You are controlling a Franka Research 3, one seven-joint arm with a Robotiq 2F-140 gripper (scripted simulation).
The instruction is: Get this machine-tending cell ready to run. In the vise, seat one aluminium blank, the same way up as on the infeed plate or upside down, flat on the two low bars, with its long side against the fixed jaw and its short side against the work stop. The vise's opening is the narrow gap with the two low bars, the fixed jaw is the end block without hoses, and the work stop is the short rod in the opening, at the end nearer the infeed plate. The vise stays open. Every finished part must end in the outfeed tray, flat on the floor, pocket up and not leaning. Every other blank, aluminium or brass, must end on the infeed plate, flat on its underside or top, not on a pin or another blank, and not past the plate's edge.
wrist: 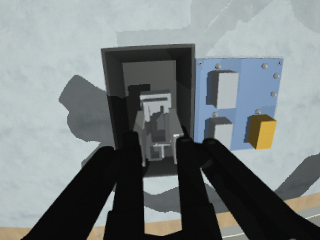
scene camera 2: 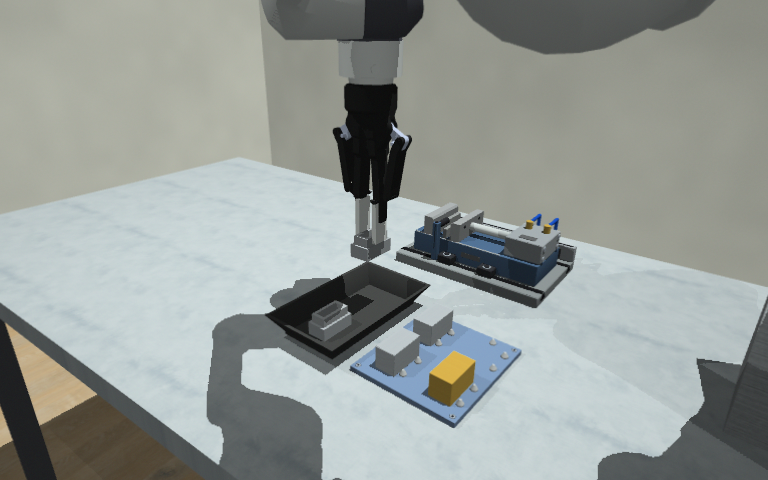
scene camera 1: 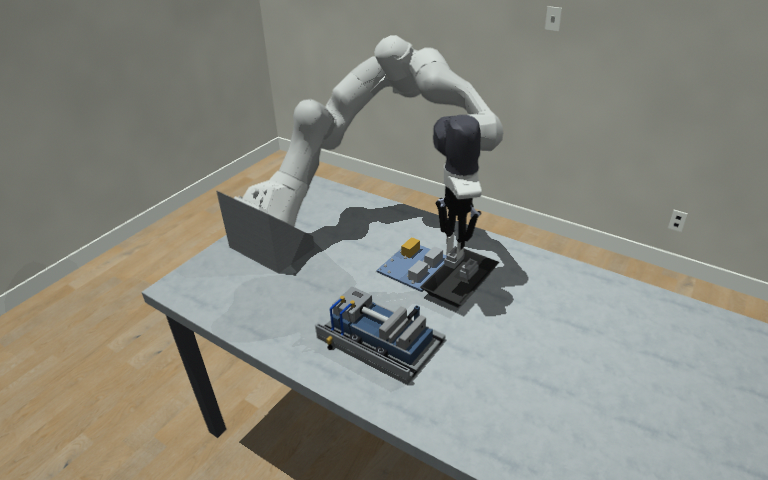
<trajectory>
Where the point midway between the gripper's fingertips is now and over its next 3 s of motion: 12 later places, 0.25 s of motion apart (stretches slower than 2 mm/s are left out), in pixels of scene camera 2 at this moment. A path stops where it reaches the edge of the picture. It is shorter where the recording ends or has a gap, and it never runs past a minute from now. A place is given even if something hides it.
My gripper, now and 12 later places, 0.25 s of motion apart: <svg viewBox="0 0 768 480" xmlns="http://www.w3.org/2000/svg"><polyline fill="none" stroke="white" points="370,239 373,230 373,230 373,229 373,228 373,227 373,227 374,228 374,232 374,238 374,245 375,254 374,261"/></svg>
</trajectory>
